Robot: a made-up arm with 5 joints.
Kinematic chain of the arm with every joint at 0, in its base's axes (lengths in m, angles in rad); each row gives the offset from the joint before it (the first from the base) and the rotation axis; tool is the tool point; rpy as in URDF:
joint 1: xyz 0.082 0 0.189 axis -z
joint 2: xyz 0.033 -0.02 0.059 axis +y
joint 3: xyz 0.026 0 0.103 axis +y
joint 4: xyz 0.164 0 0.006 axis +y
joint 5: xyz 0.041 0.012 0 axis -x
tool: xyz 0 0 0 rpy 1.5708 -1.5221 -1.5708
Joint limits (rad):
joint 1: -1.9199..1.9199
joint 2: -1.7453..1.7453
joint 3: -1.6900..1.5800
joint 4: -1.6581..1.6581
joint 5: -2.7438..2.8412
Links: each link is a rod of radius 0.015 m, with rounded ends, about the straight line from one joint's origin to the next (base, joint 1, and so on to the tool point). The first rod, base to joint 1, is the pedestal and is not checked.
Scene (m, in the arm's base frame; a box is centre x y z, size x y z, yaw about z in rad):
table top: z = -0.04
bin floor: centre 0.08 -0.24 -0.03 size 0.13 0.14 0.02 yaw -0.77
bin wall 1: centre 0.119 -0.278 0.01 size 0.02 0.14 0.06 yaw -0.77
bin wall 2: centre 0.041 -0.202 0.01 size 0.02 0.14 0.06 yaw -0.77
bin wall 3: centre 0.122 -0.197 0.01 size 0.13 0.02 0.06 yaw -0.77
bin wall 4: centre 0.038 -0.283 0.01 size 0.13 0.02 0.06 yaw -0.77
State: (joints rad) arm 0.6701 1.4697 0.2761 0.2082 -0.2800
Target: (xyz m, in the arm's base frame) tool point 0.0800 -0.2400 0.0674
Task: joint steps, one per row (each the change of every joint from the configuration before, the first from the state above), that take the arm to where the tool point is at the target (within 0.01 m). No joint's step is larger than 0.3 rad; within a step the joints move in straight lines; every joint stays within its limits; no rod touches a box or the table.
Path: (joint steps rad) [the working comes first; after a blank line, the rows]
Joints at the target: 1.5458 1.3436 -0.2723 0.0760 -0.2800
Straight joint move there: touches bin wall 3.

1: 0.2464 -0.2595 -0.1472 -0.1824 -0.1139
2: 0.2465 -0.2594 -0.1473 -0.1825 -0.1139
3: 0.1914 0.1964 -0.1269 0.1164 0.1139
4: 0.1914 0.1964 -0.1270 0.1163 0.1139

